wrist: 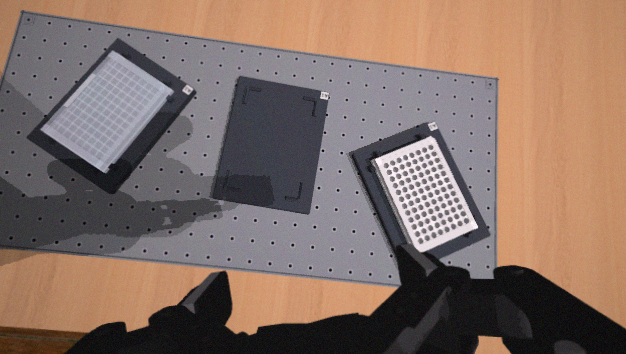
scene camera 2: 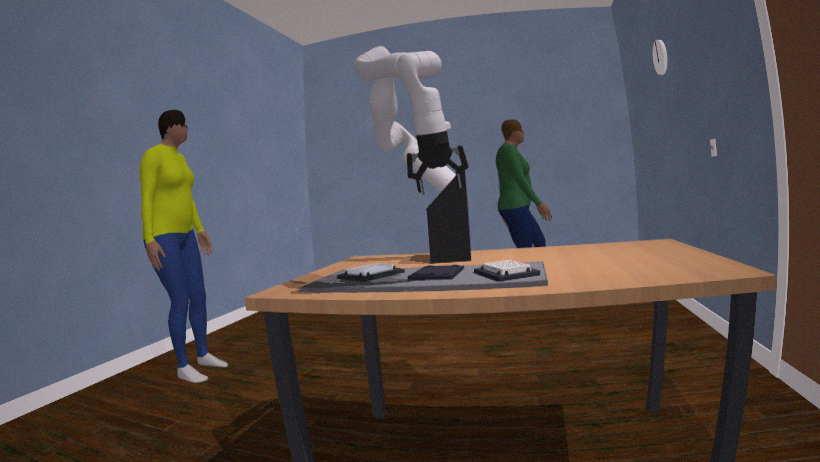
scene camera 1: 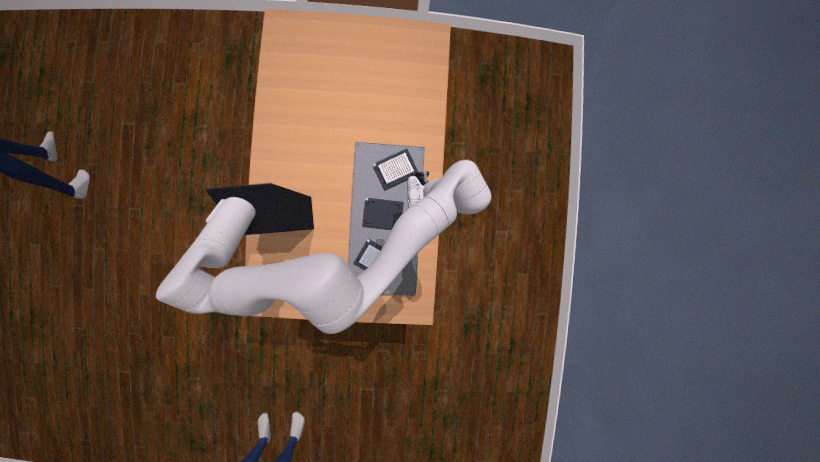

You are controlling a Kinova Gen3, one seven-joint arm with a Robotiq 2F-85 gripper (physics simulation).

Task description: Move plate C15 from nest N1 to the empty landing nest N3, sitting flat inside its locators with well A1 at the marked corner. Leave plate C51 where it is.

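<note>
A white 96-well plate [scene camera 1: 395, 168] [scene camera 2: 507, 265] [wrist: 425, 195] rests in a dark, turned nest [wrist: 382, 205] at the right of the wrist view. A translucent pale-blue plate [scene camera 1: 371, 256] [scene camera 2: 371, 269] [wrist: 107, 110] rests in another turned nest [wrist: 146, 140] at the left of the wrist view. Between them is an empty dark nest [scene camera 1: 379, 213] [scene camera 2: 436, 272] [wrist: 272, 145] with raised corner locators and a small white marker [wrist: 324, 95] at one corner. No plate or nest names are readable. My gripper [scene camera 2: 440, 189] [wrist: 313, 276] is wide open and empty, high above the nests.
The nests stand on a grey perforated board [scene camera 1: 363, 157] [scene camera 2: 487, 284] [wrist: 345, 240] on the wooden table [scene camera 1: 350, 74] [scene camera 2: 631, 272]. The arm's black pedestal [scene camera 1: 281, 206] [scene camera 2: 450, 229] stands behind the board in scene camera 2. Two people stand beyond the table.
</note>
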